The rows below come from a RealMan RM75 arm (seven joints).
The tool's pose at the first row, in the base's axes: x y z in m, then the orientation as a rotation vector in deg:
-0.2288, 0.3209, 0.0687, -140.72, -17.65, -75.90
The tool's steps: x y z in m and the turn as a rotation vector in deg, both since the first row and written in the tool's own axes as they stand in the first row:
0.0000, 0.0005, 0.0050, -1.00, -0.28, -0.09
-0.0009, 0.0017, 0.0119, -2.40, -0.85, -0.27
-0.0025, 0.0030, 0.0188, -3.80, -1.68, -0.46
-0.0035, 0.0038, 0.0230, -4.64, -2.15, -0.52
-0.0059, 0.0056, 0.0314, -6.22, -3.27, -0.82
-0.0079, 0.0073, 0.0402, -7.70, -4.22, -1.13
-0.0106, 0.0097, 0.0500, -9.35, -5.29, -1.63
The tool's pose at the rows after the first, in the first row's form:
-0.2248, 0.3224, 0.0660, -141.76, -17.24, -76.07
-0.2196, 0.3239, 0.0615, -143.36, -16.77, -76.11
-0.2147, 0.3253, 0.0564, -145.15, -16.38, -75.83
-0.2118, 0.3262, 0.0533, -146.20, -16.06, -75.67
-0.2060, 0.3277, 0.0466, -148.37, -15.75, -75.13
-0.1998, 0.3295, 0.0401, -150.34, -15.46, -74.73
-0.1929, 0.3310, 0.0324, -152.57, -15.34, -74.32

